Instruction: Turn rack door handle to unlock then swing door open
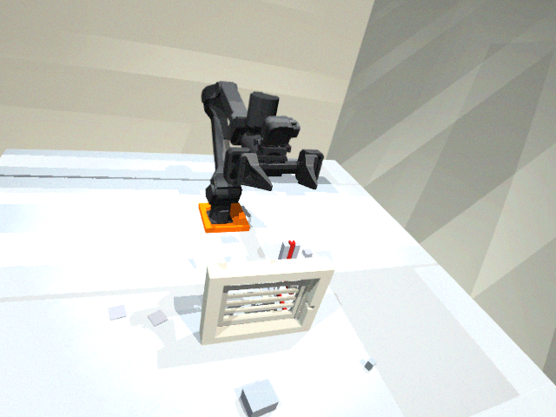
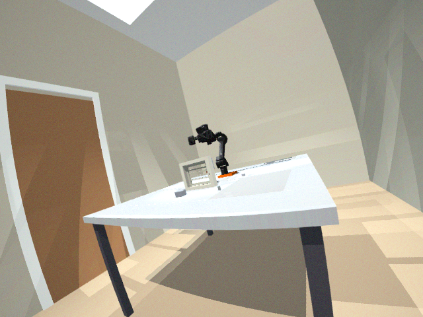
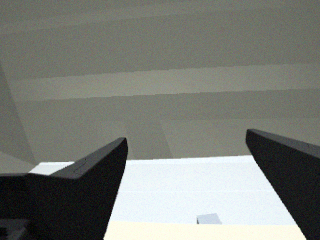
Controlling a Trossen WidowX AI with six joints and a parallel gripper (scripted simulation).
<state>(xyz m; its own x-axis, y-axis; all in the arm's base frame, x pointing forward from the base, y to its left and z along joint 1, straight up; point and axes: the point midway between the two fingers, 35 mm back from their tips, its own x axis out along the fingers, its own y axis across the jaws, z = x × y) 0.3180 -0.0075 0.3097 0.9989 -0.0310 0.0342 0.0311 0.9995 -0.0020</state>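
My gripper tip is 22 cm above the door handle, 6 cm to the right of it and 4 cm past it. From my gripper tip the other things lie so: small cube: 32 cm below, 18 cm ahead, 17 cm to the left.
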